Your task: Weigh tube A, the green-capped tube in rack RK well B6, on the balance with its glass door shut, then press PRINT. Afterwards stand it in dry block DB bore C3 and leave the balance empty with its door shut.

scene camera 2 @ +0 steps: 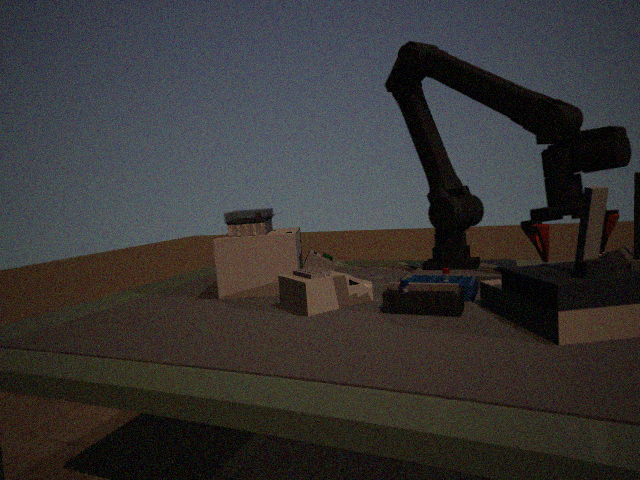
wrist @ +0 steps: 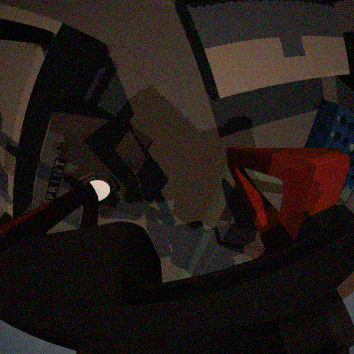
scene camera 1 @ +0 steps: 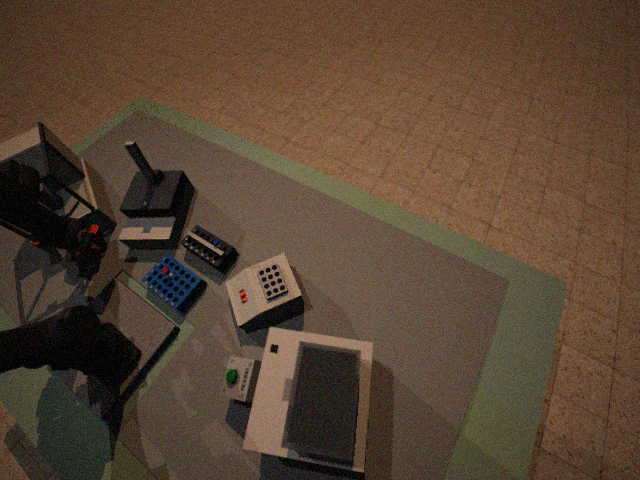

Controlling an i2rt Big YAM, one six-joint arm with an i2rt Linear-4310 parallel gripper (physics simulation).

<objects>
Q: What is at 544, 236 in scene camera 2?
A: My gripper.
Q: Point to a dark device with lever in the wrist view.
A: At 234, 53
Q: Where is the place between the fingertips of my gripper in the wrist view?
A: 158, 173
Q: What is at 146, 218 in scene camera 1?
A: A dark device with lever.
</objects>
